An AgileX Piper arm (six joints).
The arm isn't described. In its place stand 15 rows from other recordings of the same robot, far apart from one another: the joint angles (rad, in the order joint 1, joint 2, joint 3, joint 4, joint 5, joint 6), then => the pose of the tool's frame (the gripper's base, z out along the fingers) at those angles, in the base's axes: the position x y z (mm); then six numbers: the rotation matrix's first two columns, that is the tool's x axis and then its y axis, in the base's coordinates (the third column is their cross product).
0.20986, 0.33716, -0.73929, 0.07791, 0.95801, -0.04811 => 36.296, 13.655, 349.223, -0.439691, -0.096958, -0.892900, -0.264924, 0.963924, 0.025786
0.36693, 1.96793, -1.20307, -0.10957, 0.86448, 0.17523 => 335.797, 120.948, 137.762, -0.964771, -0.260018, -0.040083, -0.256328, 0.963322, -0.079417
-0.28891, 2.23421, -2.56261, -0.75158, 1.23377, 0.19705 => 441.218, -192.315, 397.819, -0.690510, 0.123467, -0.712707, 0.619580, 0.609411, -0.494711
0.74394, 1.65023, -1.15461, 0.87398, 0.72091, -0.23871 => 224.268, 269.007, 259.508, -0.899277, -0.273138, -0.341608, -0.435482, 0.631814, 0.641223
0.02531, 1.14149, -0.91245, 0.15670, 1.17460, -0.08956 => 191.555, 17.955, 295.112, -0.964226, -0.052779, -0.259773, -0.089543, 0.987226, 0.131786
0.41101, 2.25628, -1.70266, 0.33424, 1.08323, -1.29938 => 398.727, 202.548, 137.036, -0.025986, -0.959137, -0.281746, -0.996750, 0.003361, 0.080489
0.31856, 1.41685, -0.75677, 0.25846, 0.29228, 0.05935 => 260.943, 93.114, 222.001, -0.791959, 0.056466, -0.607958, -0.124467, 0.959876, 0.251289
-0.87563, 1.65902, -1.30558, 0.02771, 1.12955, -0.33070 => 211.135, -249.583, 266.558, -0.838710, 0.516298, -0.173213, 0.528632, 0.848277, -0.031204
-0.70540, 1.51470, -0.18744, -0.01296, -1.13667, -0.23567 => 164.728, -138.871, 167.708, -0.229005, -0.118608, -0.966172, 0.602124, 0.762621, -0.236337
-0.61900, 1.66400, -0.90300, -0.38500, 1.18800, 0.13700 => 186.968, -172.121, 178.959, -0.792395, 0.549292, 0.265307, 0.459417, 0.823502, -0.332836
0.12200, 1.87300, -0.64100, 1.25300, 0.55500, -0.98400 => 255.371, 77.203, 85.236, -0.990286, 0.066801, -0.121949, -0.007331, 0.850736, 0.525542
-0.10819, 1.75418, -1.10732, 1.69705, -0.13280, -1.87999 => 385.699, -53.916, 229.961, -0.572107, -0.118179, -0.811620, 0.114968, 0.968239, -0.222024
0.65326, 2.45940, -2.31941, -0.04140, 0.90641, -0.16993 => 436.464, 330.319, 205.360, -0.522498, -0.644350, -0.558399, -0.707544, 0.693114, -0.137747
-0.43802, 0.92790, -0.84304, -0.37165, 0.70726, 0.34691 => 155.351, -96.471, 339.818, -0.527430, 0.310168, -0.790957, 0.611726, 0.784698, -0.100201
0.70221, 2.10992, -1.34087, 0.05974, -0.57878, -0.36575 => 366.161, 305.907, 195.128, 0.117498, -0.307099, -0.944396, -0.614662, 0.724442, -0.312048
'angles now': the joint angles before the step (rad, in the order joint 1, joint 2, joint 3, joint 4, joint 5, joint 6). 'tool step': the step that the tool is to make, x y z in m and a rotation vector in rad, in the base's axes. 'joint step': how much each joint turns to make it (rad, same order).
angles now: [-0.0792 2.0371 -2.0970 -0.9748 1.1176 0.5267]
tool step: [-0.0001 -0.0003 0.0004 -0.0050 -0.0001 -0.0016]
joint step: [-0.0001 0.0001 -0.0004 -0.0055 0.0005 0.0007]
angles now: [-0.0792 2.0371 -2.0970 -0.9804 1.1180 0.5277]
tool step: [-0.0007 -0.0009 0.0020 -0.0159 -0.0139 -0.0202]
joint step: [0.0013 0.0013 -0.0034 -0.0280 0.0089 0.0237]
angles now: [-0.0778 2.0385 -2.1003 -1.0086 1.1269 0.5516]
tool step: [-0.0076 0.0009 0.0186 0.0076 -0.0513 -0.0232]
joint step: [0.0023 -0.0167 -0.0428 0.0036 0.0277 0.0077]
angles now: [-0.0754 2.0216 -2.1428 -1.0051 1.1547 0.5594]
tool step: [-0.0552 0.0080 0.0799 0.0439 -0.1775 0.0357]
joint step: [0.0004 -0.1651 -0.0629 0.0883 0.0184 -0.0580]
